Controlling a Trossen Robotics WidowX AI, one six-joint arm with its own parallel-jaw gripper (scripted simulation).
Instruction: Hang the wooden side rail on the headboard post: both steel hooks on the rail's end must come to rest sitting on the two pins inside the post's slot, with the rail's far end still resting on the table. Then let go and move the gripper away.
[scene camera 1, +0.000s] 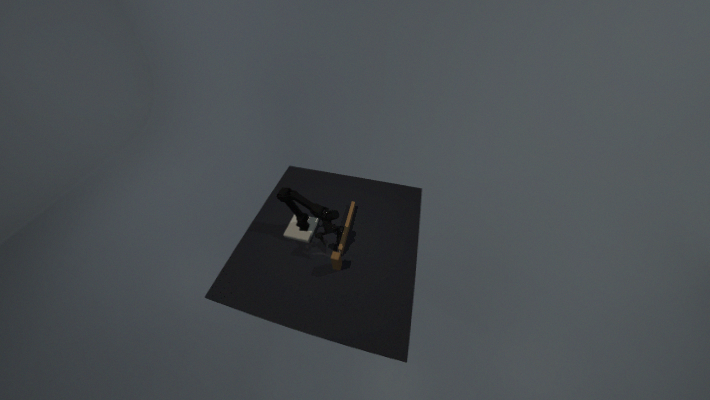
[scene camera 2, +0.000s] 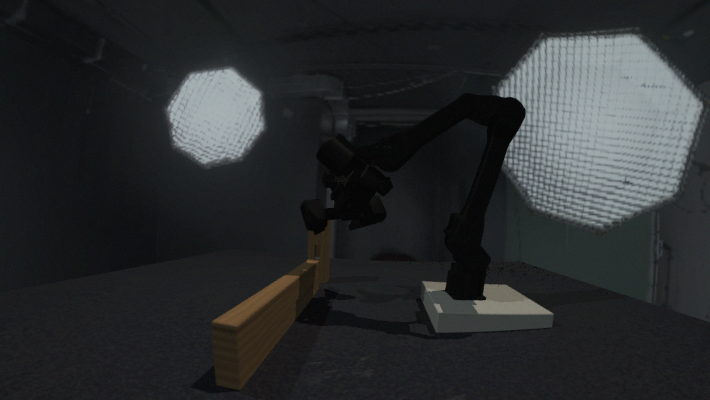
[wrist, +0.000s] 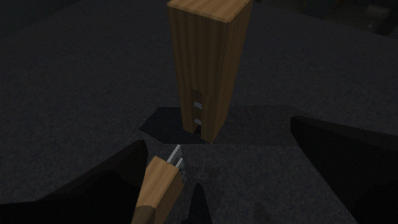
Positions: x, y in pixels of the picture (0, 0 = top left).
Scene:
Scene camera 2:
my gripper: 332, 230
wooden side rail: 242, 337
headboard post: 318, 245
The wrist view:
my gripper: 217, 134

